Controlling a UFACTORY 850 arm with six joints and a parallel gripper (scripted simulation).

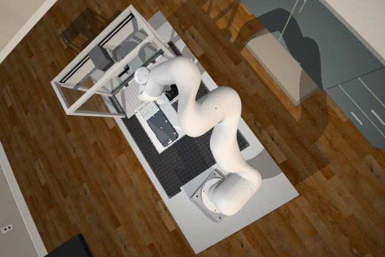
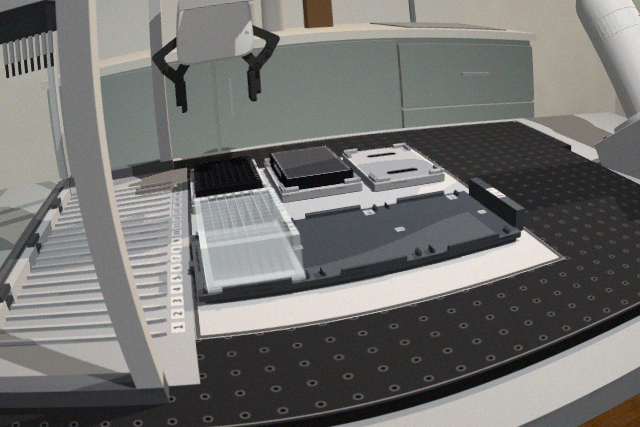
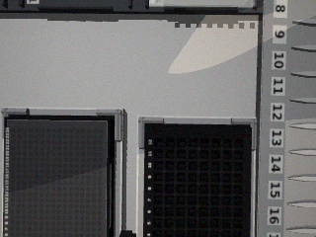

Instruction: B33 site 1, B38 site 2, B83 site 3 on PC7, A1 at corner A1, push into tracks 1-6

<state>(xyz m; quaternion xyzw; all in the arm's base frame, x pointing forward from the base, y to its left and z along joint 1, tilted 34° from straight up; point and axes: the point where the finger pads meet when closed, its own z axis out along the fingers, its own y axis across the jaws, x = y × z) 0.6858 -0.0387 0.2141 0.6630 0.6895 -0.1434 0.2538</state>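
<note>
The black welled plate lies 11 cm below my hand. Round my hand: perforated dark deck (12 cm behind, 14 cm to the left, 13 cm below); then grey nest S1 (22 cm behind, 2 cm to the left, 12 cm below); then clear deep-well block B83 (22 cm to the left, 9 cm below).
</note>
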